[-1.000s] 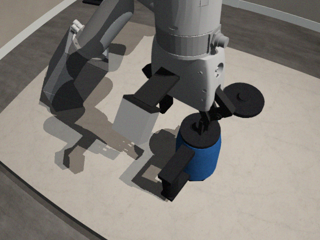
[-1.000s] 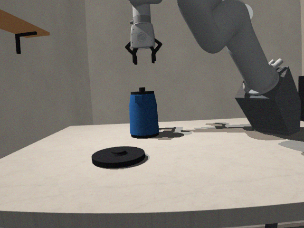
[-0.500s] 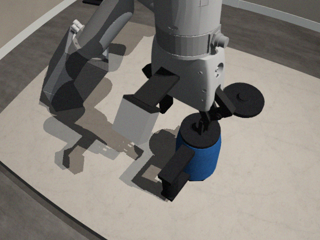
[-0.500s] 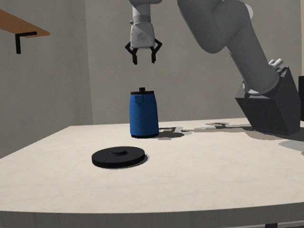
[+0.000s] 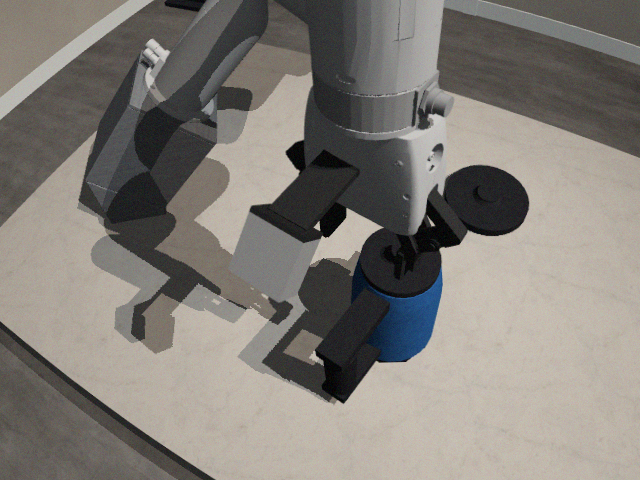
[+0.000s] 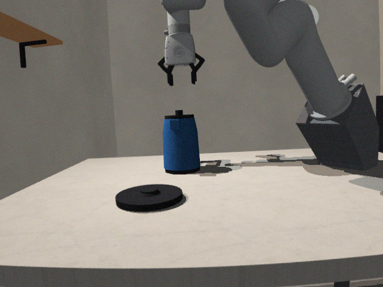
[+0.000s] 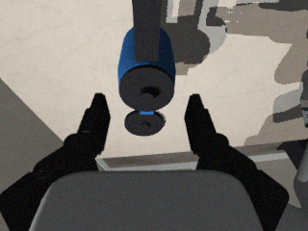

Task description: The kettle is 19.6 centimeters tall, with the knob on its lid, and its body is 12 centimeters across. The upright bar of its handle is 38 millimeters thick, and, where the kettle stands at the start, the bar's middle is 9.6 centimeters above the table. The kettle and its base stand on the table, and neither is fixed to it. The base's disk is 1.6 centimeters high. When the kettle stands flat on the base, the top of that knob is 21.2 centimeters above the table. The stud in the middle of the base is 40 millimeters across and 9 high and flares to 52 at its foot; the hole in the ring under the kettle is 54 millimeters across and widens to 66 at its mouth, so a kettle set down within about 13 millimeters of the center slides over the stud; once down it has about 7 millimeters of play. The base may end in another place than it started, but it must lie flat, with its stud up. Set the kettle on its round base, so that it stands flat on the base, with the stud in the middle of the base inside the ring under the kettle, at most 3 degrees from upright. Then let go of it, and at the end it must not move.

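My gripper is now 30 mm to the right of the blue kettle and 200 mm above it. Also, from my hand: round black base (50 mm ahead, 360 mm to the left, 280 mm below).
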